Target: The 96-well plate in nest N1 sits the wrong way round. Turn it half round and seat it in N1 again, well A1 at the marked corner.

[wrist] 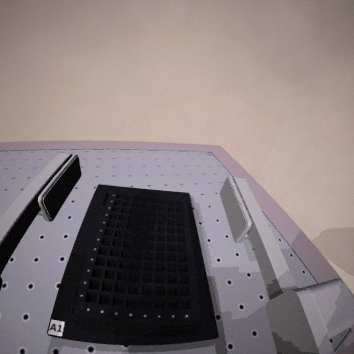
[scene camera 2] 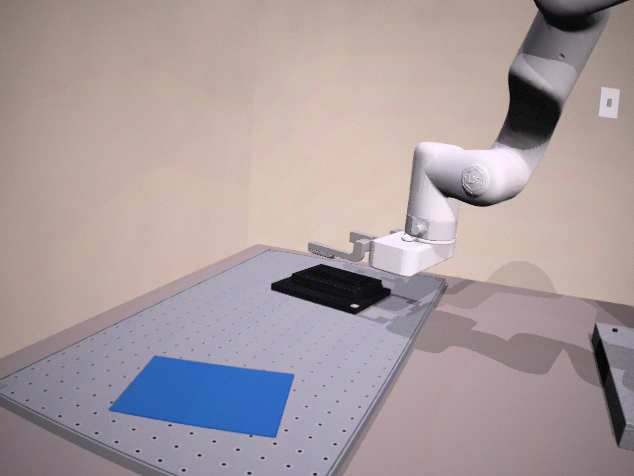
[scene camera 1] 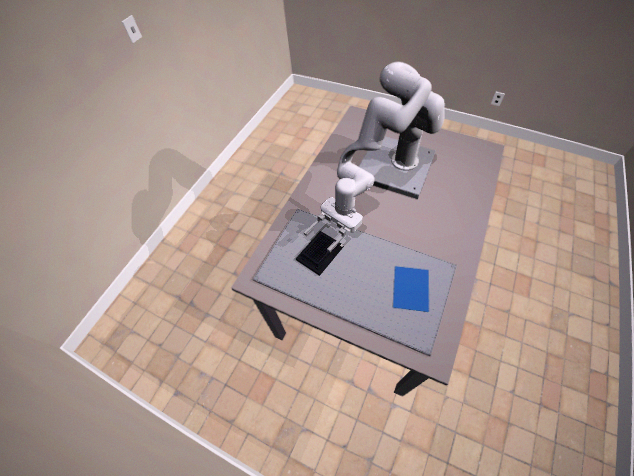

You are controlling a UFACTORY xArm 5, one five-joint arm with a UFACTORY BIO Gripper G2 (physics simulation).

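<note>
The black 96-well plate sits flat and looks level in the black nest N1. The nest's white A1 label is at its near left corner in the wrist view. The plate's small white marks run along its left and near edges and meet at the corner beside that label; they are too small to read. My gripper is open and empty above the plate, its fingers wide of the plate's two long sides and apart from it.
The nest stands on a grey perforated board on the table. A flat blue rectangle lies toward the board's other end. The arm's grey base plate is behind the board.
</note>
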